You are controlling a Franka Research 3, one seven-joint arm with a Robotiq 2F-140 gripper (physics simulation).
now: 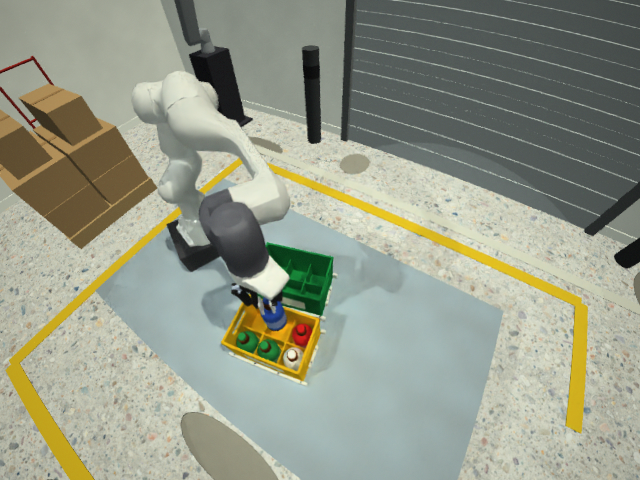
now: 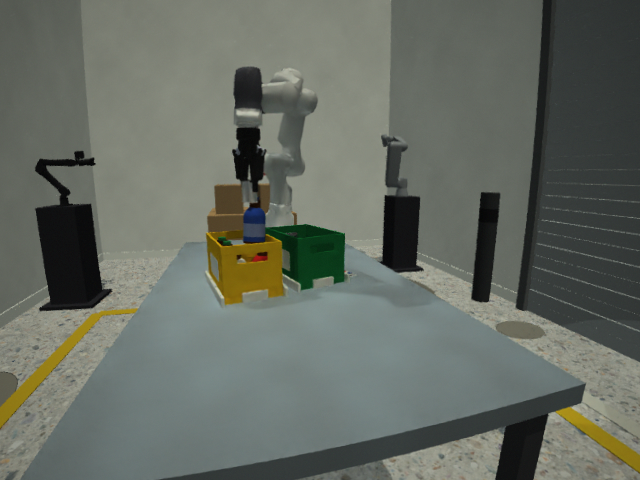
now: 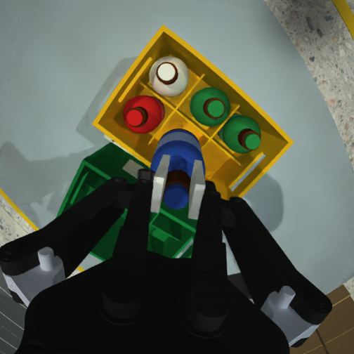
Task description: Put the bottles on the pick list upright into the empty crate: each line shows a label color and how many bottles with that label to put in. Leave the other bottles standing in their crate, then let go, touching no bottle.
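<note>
My gripper [image 1: 266, 305] [image 2: 251, 196] [image 3: 179, 170] is shut on the neck of a blue bottle [image 1: 275, 319] [image 2: 254, 224] [image 3: 178, 146]. The bottle hangs upright over the yellow crate [image 1: 311, 357] [image 2: 253, 283] [image 3: 225, 89], its base near rim height. In that crate stand a red bottle [image 1: 301, 335] [image 3: 145, 113], a white bottle [image 1: 292, 358] [image 3: 171, 77] and two green bottles, one [image 1: 268, 350] [image 3: 209, 105] in the middle and one [image 1: 247, 341] [image 3: 241, 133] at the end. The green crate [image 1: 323, 291] [image 2: 316, 264] [image 3: 106, 161] shows empty compartments; the arm hides part. No pick list is readable.
The two crates stand side by side on the blue-grey table [image 1: 403, 361] [image 2: 310, 372]. The robot's base [image 1: 193, 255] is at the table's far end. Cardboard boxes [image 1: 98, 165] stand behind it, and a black post [image 1: 312, 103] [image 2: 485, 248] stands on the floor.
</note>
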